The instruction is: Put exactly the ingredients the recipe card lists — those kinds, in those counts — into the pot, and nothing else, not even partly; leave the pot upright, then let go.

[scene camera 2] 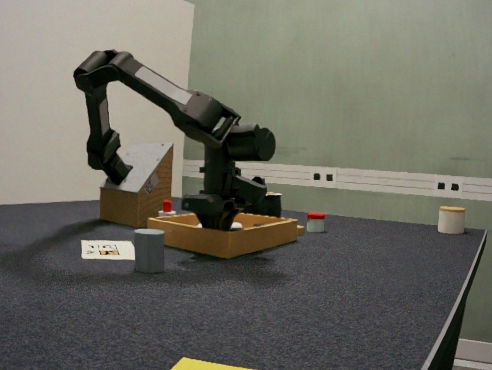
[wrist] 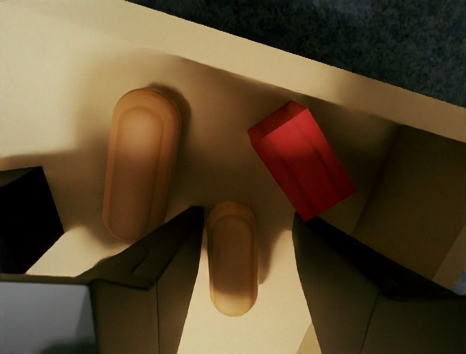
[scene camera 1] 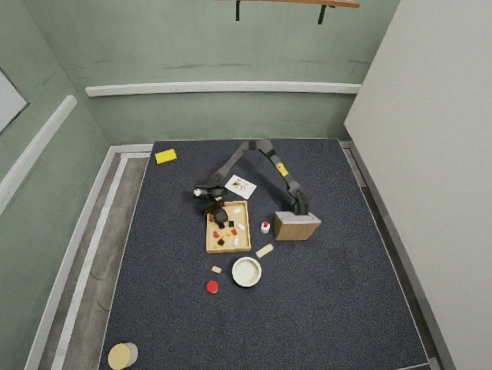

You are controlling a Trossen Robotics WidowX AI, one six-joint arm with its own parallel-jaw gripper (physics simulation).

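Pixels of known places: gripper, fingertip midpoint: [wrist: 248,220] [scene camera 1: 218,213]; arm's base, origin of the base link: [scene camera 2: 119,174] [scene camera 1: 301,213].
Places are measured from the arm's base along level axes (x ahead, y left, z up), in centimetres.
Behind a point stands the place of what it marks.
My gripper [scene camera 1: 214,215] @(x 40.0, y -4.1, z -11.2 cm) [scene camera 2: 218,228] [wrist: 248,220] @(x 40.0, y -4.1, z -11.2 cm) points down into the wooden tray [scene camera 1: 248,225] @(x 24.3, y 3.8, z -7.3 cm) [scene camera 2: 190,237] @(x 37.2, y -8.7, z -9.4 cm) [wrist: 250,47] @(x 44.9, y -1.7, z -7.3 cm), partly open and empty. In the wrist view a small brown capsule [wrist: 233,260] @(x 39.3, y -3.8, z -9.6 cm) lies on the tray floor between the fingers, with gaps at both sides. A larger orange-brown capsule [wrist: 142,165] @(x 41.3, y -0.3, z -9.4 cm) lies left of it. A red block [wrist: 305,165] @(x 43.0, y -4.3, z -9.2 cm) lies by the right fingertip; a black block [wrist: 25,220] @(x 38.2, y 2.4, z -9.7 cm) is at the left edge. The pot [scene camera 1: 246,272] @(x 24.4, y 25.3, z -9.6 cm) [scene camera 2: 272,204] @(x 30.1, y 24.7, z -5.6 cm) stands upright. The recipe card [scene camera 1: 240,187] @(x 29.5, y -21.3, z -11.7 cm) [scene camera 2: 90,250] @(x 28.9, y -25.5, z -11.8 cm) lies beside the tray, its marks too small to read.
A red-lidded jar [scene camera 1: 212,287] @(x 38.2, y 32.5, z -7.5 cm) [scene camera 2: 315,223] @(x 39.4, y 30.2, z -9.7 cm) and a small tan block [scene camera 1: 216,270] @(x 37.6, y 25.0, z -10.1 cm) are near the pot. A longer tan block [scene camera 1: 264,250] @(x 16.3, y 14.8, z -10.2 cm) and a red-topped bottle [scene camera 1: 265,227] @(x 16.1, y 4.5, z -7.0 cm) lie between tray and arm base [scene camera 1: 296,228] @(x 3.7, y 8.7, z 2.6 cm). A grey cylinder [scene camera 2: 149,251] @(x 46.0, y -25.0, z -8.6 cm) stands near the tray.
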